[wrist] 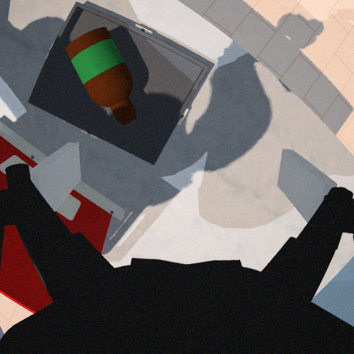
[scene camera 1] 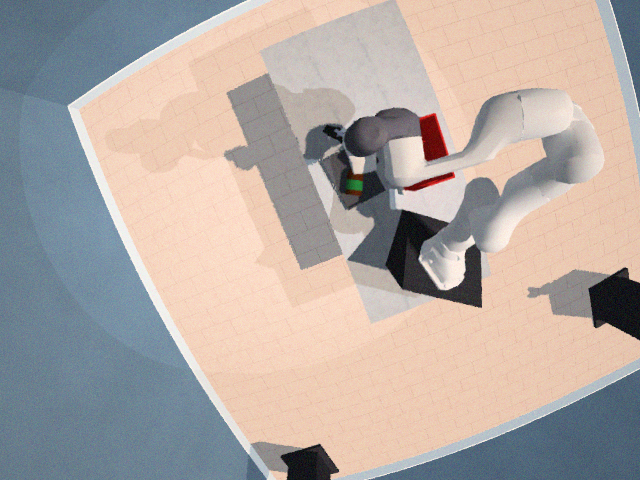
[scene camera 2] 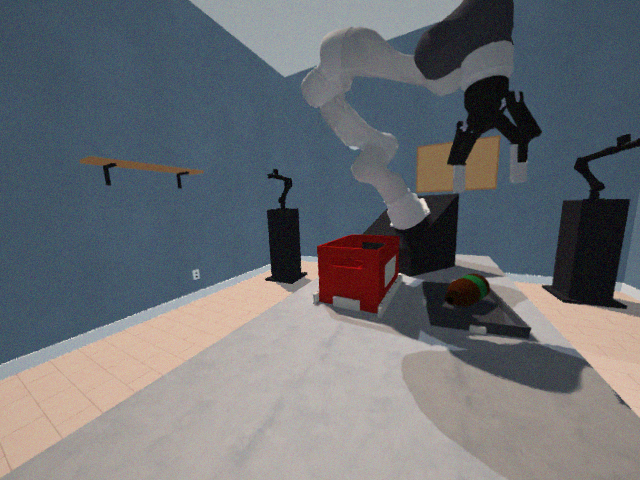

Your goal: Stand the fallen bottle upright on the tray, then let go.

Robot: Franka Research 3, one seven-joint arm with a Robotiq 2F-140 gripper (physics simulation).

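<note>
The brown bottle with a green band lies on its side in the dark tray. In the wrist view its neck points down and to the right, toward the tray's middle. My gripper is open and empty, high above the table, with its fingers pointing down in the scene camera 2 view. The bottle is not between the fingers. In the scene camera 1 view the arm hides most of the gripper and part of the tray.
A red crate stands on the table beside the tray, a gap between them. The arm's black base block stands at the table's far end in the scene camera 2 view. Black pedestals stand on the floor behind.
</note>
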